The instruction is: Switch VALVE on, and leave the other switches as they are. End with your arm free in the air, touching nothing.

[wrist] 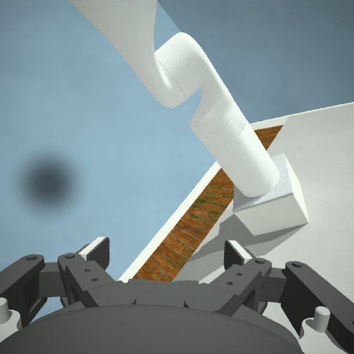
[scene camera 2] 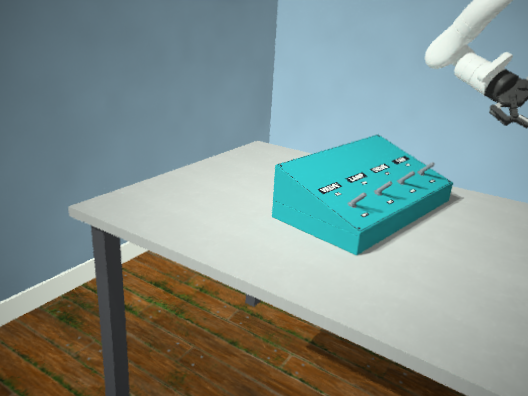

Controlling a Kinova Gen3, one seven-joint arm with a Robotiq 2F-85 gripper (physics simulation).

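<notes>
A teal switch box (scene camera 2: 315,200) with a sloped face stands on the table. It has a row of grey levers. The VALVE label (scene camera 2: 330,188) is at the near left end, and the VALVE lever (scene camera 2: 358,200) is below it. The LAMP lever (scene camera 2: 384,188), a third lever (scene camera 2: 407,178) and a fourth lever (scene camera 2: 427,169) follow to the right. All the levers stick out at a similar slant; the small marks above and below them are too small to read. My gripper (scene camera 2: 510,119) (wrist: 166,251) is open and empty, in the air above and right of the box, touching nothing.
The pale table (scene camera 2: 175,200) (wrist: 325,145) carries the box. In the wrist view, my white arm (wrist: 220,125) rises from a block-shaped base (wrist: 272,215) on the table. The box does not show in the wrist view. Blue walls (scene camera 2: 150,75) stand behind the table.
</notes>
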